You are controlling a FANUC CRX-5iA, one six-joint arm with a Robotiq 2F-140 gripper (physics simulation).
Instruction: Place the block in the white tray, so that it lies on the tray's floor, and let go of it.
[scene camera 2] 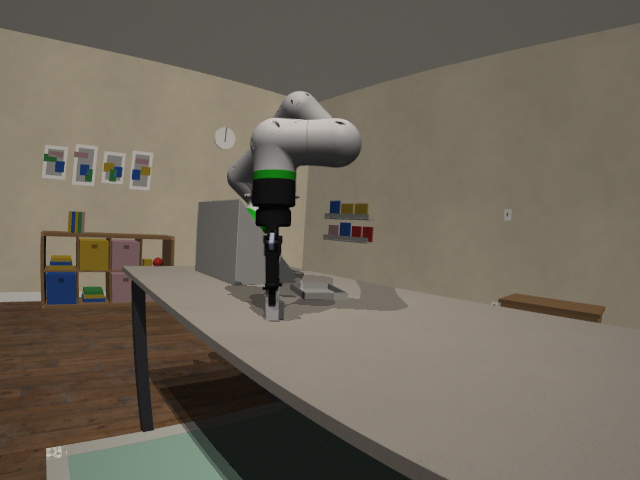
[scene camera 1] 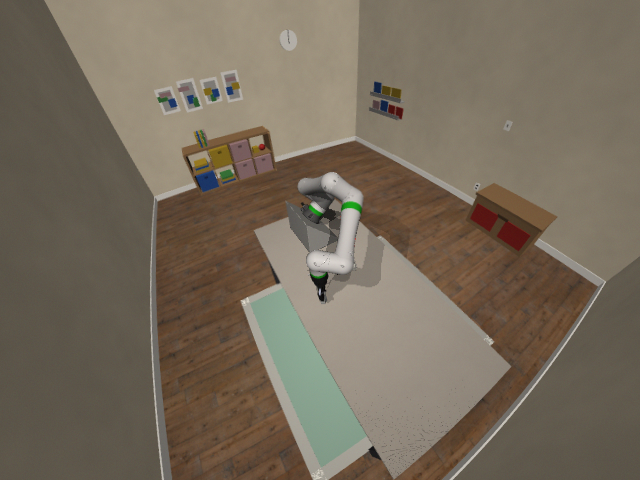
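Where they show: gripper, fingertip midpoint: point(scene camera 2: 272, 317) point(scene camera 1: 323, 300); arm's base at its link origin: point(scene camera 1: 310, 218).
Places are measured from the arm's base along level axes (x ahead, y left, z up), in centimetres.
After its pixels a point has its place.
The block point(scene camera 2: 272, 314) {x 62.3, y -21.7, z -13.7 cm} is pale grey and upright in the scene camera 2 view, with its lower end at or just above the table top point(scene camera 2: 413, 351) {x 90.7, y -10.7, z -15.2 cm} point(scene camera 1: 413, 330) {x 103.0, y 15.5, z -15.2 cm}. My gripper point(scene camera 2: 271, 301) point(scene camera 1: 322, 298) {x 60.1, y -20.2, z -15.1 cm} points straight down and is shut on the block; the fingers cover its upper part. In the scene camera 1 view the block is too small to make out clearly. The white tray point(scene camera 2: 316, 296) {x 46.9, y 1.6, z -14.2 cm} lies on the table, behind and to the right of the gripper in the scene camera 2 view. The tray is hidden by the arm in the scene camera 1 view.
A tall grey panel point(scene camera 1: 302, 227) {x 12.5, y -11.5, z 5.1 cm} point(scene camera 2: 217, 240) {x 5.7, y -12.0, z -1.7 cm} stands on the table beside the arm's base. The arm point(scene camera 1: 348, 227) {x 53.9, y -0.3, z 32.0 cm} point(scene camera 2: 310, 142) {x 67.6, y -18.4, z 21.8 cm} reaches over the table. A green mat with a pale border point(scene camera 1: 305, 377) point(scene camera 2: 139, 459) lies on the floor along the table's side.
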